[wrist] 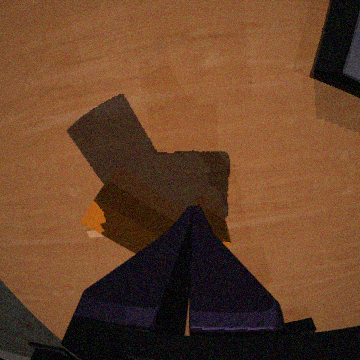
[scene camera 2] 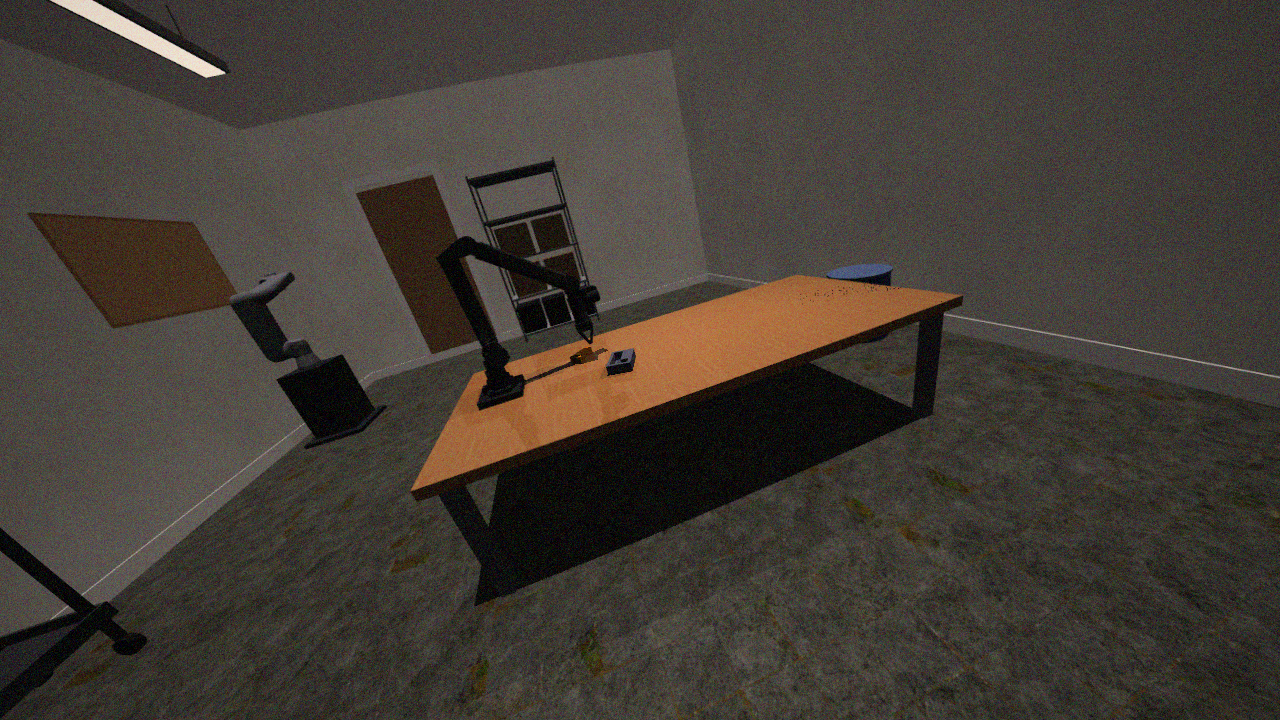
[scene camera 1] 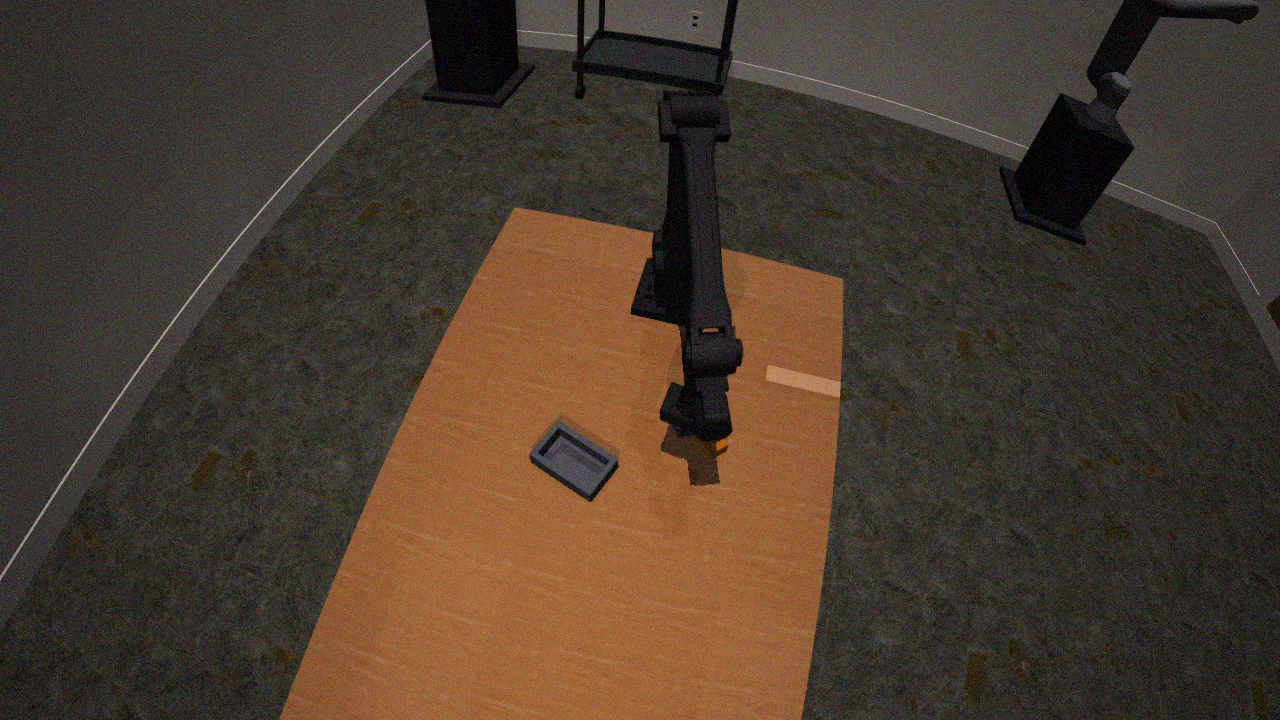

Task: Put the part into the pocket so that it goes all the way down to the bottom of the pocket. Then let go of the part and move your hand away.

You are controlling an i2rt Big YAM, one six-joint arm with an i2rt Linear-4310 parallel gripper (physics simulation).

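Places are measured from the arm's base along level axes (x ahead, y left, z up), in centimetres.
Pixels of known places: gripper, fingertip midpoint: [wrist: 194, 214] [scene camera 2: 591, 343] [scene camera 1: 680, 434]; arm's base, origin of the base link: [scene camera 2: 502, 387] [scene camera 1: 673, 289].
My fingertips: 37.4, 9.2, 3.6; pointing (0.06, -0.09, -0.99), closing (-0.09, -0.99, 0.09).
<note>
For each thing: its top centre in the pictures, then the offset to it from my fingertips, as dx, dy, dz. Level surfaces: height alone.
- orange part, middle of its top: [wrist: 155, 233] [scene camera 1: 700, 429] [scene camera 2: 583, 351] -4.1, +3.5, -3.5
- dark grey pocket block, middle of its top: [scene camera 1: 573, 456] [scene camera 2: 620, 356] +8.5, -17.9, -2.8
- wooden table, its level: dz -6.5
The orange part [scene camera 1: 721, 444] [scene camera 2: 583, 355] [wrist: 122, 215] lies on the table, mostly in shadow and partly hidden behind the arm and fingers. My gripper [scene camera 2: 588, 340] [wrist: 194, 214] is shut with nothing between its fingers. It hangs above the part; in the wrist view the fingertips overlap the part's right portion, and the part's lit end shows to their left. In scene camera 1 the fingertips are mostly hidden by the wrist. The dark grey pocket block [scene camera 1: 562, 475] [scene camera 2: 620, 368] [wrist: 332, 55] stands apart from the part, with its pocket facing up and empty.
The wooden table [scene camera 1: 554, 582] [scene camera 2: 760, 322] carries the arm's base [scene camera 1: 657, 295] [scene camera 2: 501, 389]. A pale strip [scene camera 1: 802, 380] lies near the table's side edge. The arm's dark shadow falls across the part and the wood beside it. A cart and pedestals stand on the floor away from the table.
</note>
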